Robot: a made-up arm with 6 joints. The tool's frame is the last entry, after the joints. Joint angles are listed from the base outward. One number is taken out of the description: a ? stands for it. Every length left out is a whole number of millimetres.
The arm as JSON. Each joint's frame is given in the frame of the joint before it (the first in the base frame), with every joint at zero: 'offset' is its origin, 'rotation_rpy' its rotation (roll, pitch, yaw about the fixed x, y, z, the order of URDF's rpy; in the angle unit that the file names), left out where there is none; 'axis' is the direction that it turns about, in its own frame. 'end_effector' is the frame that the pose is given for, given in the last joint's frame.
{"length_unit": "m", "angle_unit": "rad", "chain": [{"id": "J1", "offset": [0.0, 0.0, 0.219], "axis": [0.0, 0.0, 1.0]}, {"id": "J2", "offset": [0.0, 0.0, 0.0], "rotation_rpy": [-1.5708, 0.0, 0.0], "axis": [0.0, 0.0, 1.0]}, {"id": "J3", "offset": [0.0, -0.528, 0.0], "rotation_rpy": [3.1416, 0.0, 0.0], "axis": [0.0, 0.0, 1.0]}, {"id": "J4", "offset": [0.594, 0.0, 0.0], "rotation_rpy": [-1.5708, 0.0, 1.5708], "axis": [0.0, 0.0, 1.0]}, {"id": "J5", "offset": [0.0, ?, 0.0], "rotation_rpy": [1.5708, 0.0, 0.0], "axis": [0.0, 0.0, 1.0]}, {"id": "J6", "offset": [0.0, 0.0, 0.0], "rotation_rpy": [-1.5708, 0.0, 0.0], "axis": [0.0, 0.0, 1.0]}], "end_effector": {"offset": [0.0, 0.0, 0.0], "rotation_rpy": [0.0, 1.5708, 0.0]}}
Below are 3 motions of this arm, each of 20 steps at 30 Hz.
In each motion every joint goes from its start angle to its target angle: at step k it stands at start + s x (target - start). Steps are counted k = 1, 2, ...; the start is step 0. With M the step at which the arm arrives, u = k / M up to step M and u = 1 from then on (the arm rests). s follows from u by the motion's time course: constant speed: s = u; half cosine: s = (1 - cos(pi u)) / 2; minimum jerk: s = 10 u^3 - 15 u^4 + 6 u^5.
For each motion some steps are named. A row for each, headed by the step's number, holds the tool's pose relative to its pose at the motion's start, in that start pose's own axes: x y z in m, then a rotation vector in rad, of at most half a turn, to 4 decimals.
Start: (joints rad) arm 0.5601 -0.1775 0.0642 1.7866 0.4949 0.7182
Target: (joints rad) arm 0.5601 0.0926 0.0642 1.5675 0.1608 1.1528
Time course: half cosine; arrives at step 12
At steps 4, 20:
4: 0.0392 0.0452 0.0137 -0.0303 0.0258 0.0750
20: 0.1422 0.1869 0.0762 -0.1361 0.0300 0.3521

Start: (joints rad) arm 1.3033 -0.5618 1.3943 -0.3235 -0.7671 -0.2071
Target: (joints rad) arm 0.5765 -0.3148 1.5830 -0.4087 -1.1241 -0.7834
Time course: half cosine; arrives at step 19
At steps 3, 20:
3: 0.0103 0.0158 -0.0095 -0.0007 0.0261 -0.0210
20: 0.1658 0.1355 -0.1939 0.0298 0.2538 -0.5423

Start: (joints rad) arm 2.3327 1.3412 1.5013 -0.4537 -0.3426 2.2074
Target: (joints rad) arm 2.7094 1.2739 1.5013 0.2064 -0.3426 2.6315
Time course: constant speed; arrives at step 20
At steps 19, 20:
19: -0.0171 -0.2220 0.3431 -1.0434 -0.0961 -0.1279
20: -0.0223 -0.2332 0.3622 -1.0969 -0.0956 -0.1408

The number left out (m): -0.144
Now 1 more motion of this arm.
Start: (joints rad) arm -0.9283 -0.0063 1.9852 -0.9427 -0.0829 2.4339
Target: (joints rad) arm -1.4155 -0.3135 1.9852 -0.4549 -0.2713 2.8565
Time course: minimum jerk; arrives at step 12
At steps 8, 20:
8: 0.0368 -0.3109 0.1576 -1.0860 -0.1938 -0.1217
20: 0.0282 -0.3767 0.2381 -1.3698 -0.2240 -0.1687

